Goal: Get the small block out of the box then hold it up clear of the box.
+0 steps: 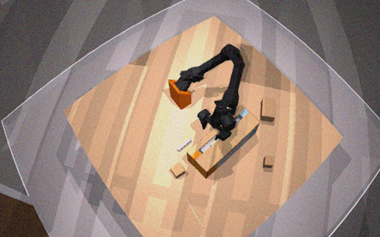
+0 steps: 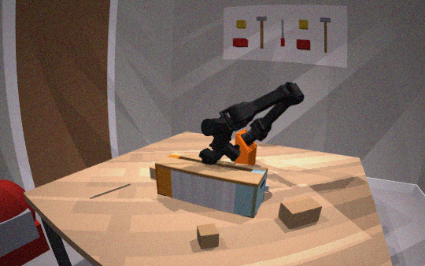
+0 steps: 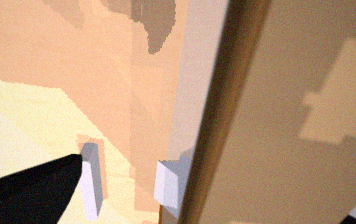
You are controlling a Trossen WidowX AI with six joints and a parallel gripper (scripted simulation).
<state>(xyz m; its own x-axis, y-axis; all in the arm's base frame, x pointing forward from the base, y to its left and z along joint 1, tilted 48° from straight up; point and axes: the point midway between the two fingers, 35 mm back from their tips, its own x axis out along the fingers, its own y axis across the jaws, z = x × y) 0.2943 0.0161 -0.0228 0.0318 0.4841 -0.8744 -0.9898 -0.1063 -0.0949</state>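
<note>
The long box is 3 cm ahead of my gripper tip, 4 cm to the left of it and 2 cm below it. Round my gripper tip: block 5 cm ahead, 39 cm to the left, 6 cm below.
</note>
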